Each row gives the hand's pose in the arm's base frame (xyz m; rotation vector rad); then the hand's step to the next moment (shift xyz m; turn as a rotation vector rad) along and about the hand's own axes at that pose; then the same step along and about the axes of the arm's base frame.
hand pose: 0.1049 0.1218 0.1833 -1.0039 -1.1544 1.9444
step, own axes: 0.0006 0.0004 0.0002 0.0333 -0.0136 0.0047
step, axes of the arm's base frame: -0.0005 0.0003 -0.0005 -0.0184 0.0310 0.0045
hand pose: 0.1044 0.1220 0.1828 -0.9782 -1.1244 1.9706
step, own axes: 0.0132 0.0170 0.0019 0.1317 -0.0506 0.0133
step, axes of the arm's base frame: -0.0112 0.0030 -0.0182 -0.0688 0.1232 0.0130
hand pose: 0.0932 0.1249 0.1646 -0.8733 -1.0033 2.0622
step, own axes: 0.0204 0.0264 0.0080 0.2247 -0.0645 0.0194
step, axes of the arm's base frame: -0.0248 0.0005 -0.0237 -0.1207 0.2011 0.0023
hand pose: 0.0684 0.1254 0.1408 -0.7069 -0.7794 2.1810
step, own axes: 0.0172 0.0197 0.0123 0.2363 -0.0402 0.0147
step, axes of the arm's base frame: -0.0271 -0.0021 -0.0098 -0.1350 0.1975 -0.0207
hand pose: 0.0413 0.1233 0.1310 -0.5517 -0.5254 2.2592
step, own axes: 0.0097 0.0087 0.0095 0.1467 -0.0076 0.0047
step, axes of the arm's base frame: -0.0161 -0.0003 0.0011 -0.0912 0.1124 -0.0255
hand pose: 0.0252 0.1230 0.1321 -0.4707 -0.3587 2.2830
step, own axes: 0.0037 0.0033 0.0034 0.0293 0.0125 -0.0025
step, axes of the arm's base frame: -0.0059 0.0001 0.0009 -0.0256 0.0134 -0.0137
